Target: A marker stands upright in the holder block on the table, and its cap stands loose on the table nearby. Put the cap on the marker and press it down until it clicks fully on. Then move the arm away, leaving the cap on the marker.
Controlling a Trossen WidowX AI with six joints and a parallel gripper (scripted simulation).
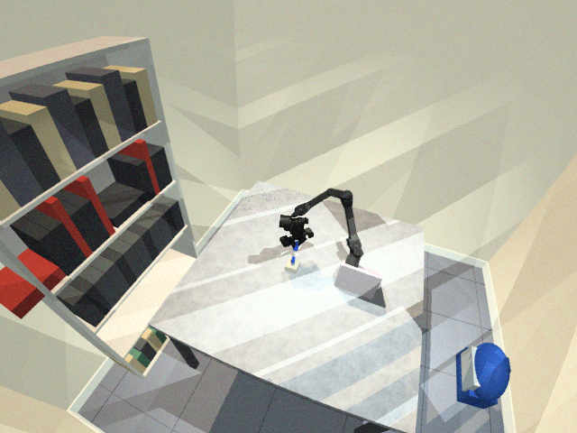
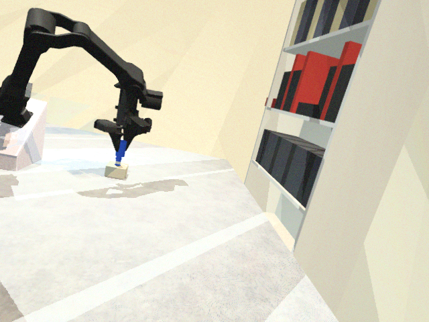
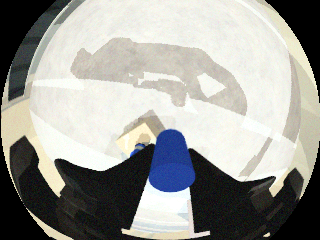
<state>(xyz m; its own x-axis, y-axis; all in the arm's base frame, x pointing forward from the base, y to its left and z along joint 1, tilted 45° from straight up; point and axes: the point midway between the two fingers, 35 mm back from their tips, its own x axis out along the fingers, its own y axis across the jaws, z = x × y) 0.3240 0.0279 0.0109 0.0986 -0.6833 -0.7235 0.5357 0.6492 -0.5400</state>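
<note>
My gripper tip is 90 mm above the tan holder block, 60 mm to the right of it and 20 mm past it. From my gripper tip the other things lie so: blue cap (10 mm above).
</note>
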